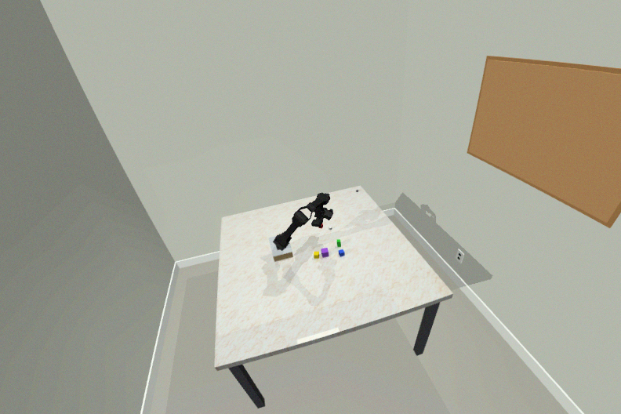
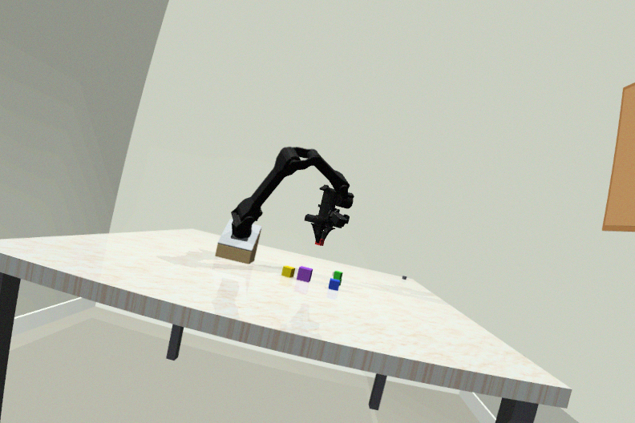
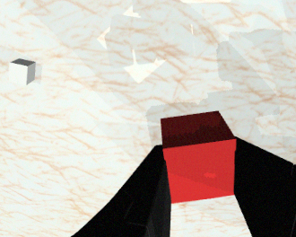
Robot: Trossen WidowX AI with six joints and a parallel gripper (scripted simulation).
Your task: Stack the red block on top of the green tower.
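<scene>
Right now the blue block is 19 cm to the right of my gripper tip, 11 cm below it and 7 cm ahead of it. The rest, counted from my gripper tip: small white cube: 12 cm below, 9 cm to the left, 9 cm ahead; red block: right at my gripper tip; purple block: 15 cm to the right, 11 cm below, 3 cm behind.
</scene>
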